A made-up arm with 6 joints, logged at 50 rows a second.
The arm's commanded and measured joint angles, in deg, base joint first. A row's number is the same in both.
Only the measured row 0 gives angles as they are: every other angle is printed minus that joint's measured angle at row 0.
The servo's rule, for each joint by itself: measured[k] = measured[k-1] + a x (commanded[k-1-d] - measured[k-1]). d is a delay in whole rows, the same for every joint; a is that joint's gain. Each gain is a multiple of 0.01, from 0.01 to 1. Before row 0 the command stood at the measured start. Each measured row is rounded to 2 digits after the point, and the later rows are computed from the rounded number. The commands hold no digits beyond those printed.
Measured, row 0:
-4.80 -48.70 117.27 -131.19 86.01 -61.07
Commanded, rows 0 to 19:
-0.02 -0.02 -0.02 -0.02 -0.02 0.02
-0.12 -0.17 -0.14 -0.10 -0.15 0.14
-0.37 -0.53 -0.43 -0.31 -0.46 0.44
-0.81 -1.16 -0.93 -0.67 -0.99 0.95
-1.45 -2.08 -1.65 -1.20 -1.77 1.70
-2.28 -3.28 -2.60 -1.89 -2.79 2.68
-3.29 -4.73 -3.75 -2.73 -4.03 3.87
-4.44 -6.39 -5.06 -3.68 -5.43 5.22
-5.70 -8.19 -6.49 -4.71 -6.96 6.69
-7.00 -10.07 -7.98 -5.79 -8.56 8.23
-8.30 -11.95 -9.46 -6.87 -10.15 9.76
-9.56 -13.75 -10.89 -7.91 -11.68 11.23
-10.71 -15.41 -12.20 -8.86 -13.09 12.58
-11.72 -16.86 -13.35 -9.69 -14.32 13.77
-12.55 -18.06 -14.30 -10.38 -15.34 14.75
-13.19 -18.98 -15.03 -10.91 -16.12 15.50
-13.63 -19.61 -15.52 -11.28 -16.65 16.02
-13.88 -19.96 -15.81 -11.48 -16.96 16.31
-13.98 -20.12 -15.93 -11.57 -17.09 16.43
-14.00 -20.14 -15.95 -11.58 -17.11 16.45
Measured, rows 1 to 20:
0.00 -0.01 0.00 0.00 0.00 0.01
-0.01 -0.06 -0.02 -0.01 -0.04 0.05
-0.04 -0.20 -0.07 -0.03 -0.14 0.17
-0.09 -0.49 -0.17 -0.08 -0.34 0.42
-0.19 -0.97 -0.35 -0.17 -0.68 0.83
-0.34 -1.66 -0.62 -0.31 -1.19 1.42
-0.55 -2.58 -1.00 -0.50 -1.87 2.20
-0.82 -3.72 -1.49 -0.75 -2.72 3.17
-1.16 -5.06 -2.09 -1.07 -3.74 4.30
-1.57 -6.56 -2.80 -1.45 -4.90 5.56
-2.04 -8.18 -3.60 -1.88 -6.16 6.90
-2.57 -9.85 -4.47 -2.36 -7.48 8.29
-3.14 -11.52 -5.40 -2.88 -8.83 9.66
-3.74 -13.12 -6.35 -3.42 -10.15 10.98
-4.36 -14.60 -7.30 -3.98 -11.40 12.19
-4.98 -15.91 -8.23 -4.53 -12.53 13.25
-5.59 -17.02 -9.10 -5.07 -13.52 14.14
-6.17 -17.90 -9.91 -5.58 -14.35 14.83
-6.72 -18.57 -10.63 -6.06 -15.01 15.34
-7.23 -19.04 -11.27 -6.50 -15.51 15.70
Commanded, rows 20 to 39:
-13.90 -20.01 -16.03 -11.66 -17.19 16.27
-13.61 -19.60 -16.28 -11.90 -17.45 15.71
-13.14 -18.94 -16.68 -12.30 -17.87 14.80
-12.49 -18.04 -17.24 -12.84 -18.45 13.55
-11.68 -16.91 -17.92 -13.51 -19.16 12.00
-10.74 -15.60 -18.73 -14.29 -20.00 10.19
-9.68 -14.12 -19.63 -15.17 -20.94 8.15
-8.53 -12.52 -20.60 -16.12 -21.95 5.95
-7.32 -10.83 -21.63 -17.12 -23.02 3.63
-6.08 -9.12 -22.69 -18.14 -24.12 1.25
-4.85 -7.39 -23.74 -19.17 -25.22 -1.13
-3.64 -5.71 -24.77 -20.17 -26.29 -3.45
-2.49 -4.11 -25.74 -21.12 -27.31 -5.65
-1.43 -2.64 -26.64 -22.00 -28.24 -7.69
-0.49 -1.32 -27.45 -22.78 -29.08 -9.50
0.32 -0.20 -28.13 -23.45 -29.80 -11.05
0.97 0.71 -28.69 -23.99 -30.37 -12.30
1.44 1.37 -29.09 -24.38 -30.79 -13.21
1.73 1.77 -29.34 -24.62 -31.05 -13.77
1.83 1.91 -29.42 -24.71 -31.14 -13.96
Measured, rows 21 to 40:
-7.70 -19.33 -11.84 -6.91 -15.91 15.88
-8.11 -19.41 -12.37 -7.31 -16.28 15.83
-8.46 -19.27 -12.89 -7.71 -16.66 15.50
-8.74 -18.90 -13.41 -8.12 -17.09 14.88
-8.95 -18.30 -13.95 -8.55 -17.59 13.96
-9.08 -17.49 -14.52 -9.01 -18.17 12.75
-9.12 -16.48 -15.13 -9.50 -18.83 11.28
-9.08 -15.29 -15.79 -10.03 -19.58 9.57
-8.96 -13.95 -16.49 -10.60 -20.41 7.67
-8.76 -12.50 -17.23 -11.20 -21.30 5.62
-8.49 -10.97 -18.01 -11.84 -22.24 3.46
-8.15 -9.39 -18.82 -12.51 -23.21 1.25
-7.75 -7.81 -19.65 -13.20 -24.19 -0.96
-7.31 -6.26 -20.49 -13.90 -25.16 -3.11
-6.83 -4.78 -21.33 -14.61 -26.10 -5.15
-6.33 -3.41 -22.15 -15.32 -26.99 -7.04
-5.82 -2.17 -22.93 -16.01 -27.80 -8.72
-5.31 -1.11 -23.67 -16.68 -28.52 -10.16
-4.82 -0.25 -24.35 -17.32 -29.13 -11.32
-4.35 0.40 -24.96 -17.91 -29.61 -12.16

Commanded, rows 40 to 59:
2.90 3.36 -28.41 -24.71 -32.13 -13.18
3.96 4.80 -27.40 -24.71 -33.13 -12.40
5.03 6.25 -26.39 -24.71 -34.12 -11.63
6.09 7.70 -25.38 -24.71 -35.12 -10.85
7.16 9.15 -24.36 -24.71 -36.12 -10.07
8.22 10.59 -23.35 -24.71 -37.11 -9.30
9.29 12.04 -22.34 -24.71 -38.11 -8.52
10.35 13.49 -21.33 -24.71 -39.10 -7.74
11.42 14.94 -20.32 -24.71 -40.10 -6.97
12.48 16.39 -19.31 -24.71 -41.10 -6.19
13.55 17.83 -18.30 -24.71 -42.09 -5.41
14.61 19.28 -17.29 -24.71 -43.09 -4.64
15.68 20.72 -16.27 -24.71 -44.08 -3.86
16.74 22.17 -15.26 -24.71 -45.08 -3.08
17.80 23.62 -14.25 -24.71 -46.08 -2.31
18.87 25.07 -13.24 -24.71 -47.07 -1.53
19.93 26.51 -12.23 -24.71 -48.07 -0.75
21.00 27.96 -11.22 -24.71 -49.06 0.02
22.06 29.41 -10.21 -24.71 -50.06 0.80
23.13 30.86 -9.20 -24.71 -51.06 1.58
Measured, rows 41 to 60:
-3.84 1.29 -25.37 -18.45 -30.21 -12.49
-3.29 2.34 -25.61 -18.95 -30.91 -12.46
-2.71 3.51 -25.70 -19.41 -31.68 -12.19
-2.09 4.77 -25.66 -19.83 -32.51 -11.76
-1.44 6.08 -25.50 -20.22 -33.38 -11.22
-0.76 7.43 -25.24 -20.58 -34.28 -10.61
-0.06 8.81 -24.89 -20.91 -35.20 -9.94
0.67 10.21 -24.46 -21.21 -36.14 -9.24
1.42 11.63 -23.96 -21.49 -37.09 -8.51
2.19 13.06 -23.40 -21.75 -38.05 -7.77
2.99 14.49 -22.79 -21.99 -39.02 -7.01
3.80 15.93 -22.13 -22.21 -40.00 -6.25
4.63 17.37 -21.43 -22.41 -40.98 -5.49
5.48 18.81 -20.69 -22.59 -41.96 -4.72
6.34 20.25 -19.92 -22.76 -42.95 -3.95
7.22 21.70 -19.12 -22.92 -43.94 -3.18
8.11 23.14 -18.29 -23.06 -44.93 -2.40
9.01 24.59 -17.44 -23.19 -45.92 -1.63
9.92 26.04 -16.57 -23.31 -46.91 -0.85
10.84 27.49 -15.69 -23.42 -47.91 -0.07

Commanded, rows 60 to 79:
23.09 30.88 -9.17 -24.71 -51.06 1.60
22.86 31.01 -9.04 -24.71 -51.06 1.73
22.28 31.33 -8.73 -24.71 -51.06 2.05
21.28 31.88 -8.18 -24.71 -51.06 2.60
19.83 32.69 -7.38 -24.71 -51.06 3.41
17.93 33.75 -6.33 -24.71 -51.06 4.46
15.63 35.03 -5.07 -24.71 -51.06 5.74
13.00 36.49 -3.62 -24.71 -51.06 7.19
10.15 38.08 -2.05 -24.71 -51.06 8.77
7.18 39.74 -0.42 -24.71 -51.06 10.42
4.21 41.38 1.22 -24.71 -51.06 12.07
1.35 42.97 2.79 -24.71 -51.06 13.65
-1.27 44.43 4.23 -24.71 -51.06 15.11
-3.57 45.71 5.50 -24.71 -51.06 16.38
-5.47 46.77 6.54 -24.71 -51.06 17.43
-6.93 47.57 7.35 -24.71 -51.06 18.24
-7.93 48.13 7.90 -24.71 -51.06 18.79
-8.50 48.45 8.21 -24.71 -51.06 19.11
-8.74 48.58 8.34 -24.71 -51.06 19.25
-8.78 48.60 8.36 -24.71 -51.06 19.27
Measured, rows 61 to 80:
11.70 28.51 -14.91 -23.52 -48.67 0.46
12.48 29.26 -14.21 -23.62 -49.24 0.87
13.17 29.88 -13.55 -23.71 -49.68 1.25
13.74 30.48 -12.91 -23.79 -50.01 1.68
14.17 31.14 -12.25 -23.86 -50.26 2.23
14.43 31.92 -11.54 -23.93 -50.45 2.94
14.51 32.85 -10.76 -23.99 -50.60 3.84
14.40 33.94 -9.90 -24.05 -50.71 4.91
14.10 35.18 -8.96 -24.10 -50.79 6.15
13.62 36.55 -7.94 -24.15 -50.85 7.52
12.96 38.00 -6.84 -24.19 -50.90 8.98
12.15 39.49 -5.68 -24.23 -50.94 10.47
11.21 40.97 -4.49 -24.27 -50.97 11.95
10.18 42.39 -3.29 -24.31 -50.99 13.37
9.08 43.70 -2.11 -24.34 -51.01 14.67
7.96 44.86 -0.97 -24.37 -51.02 15.81
6.85 45.84 0.09 -24.40 -51.03 16.76
5.78 46.62 1.06 -24.42 -51.04 17.51
4.76 47.21 1.93 -24.44 -51.04 18.07
3.81 47.63 2.70 -24.46 -51.04 18.45

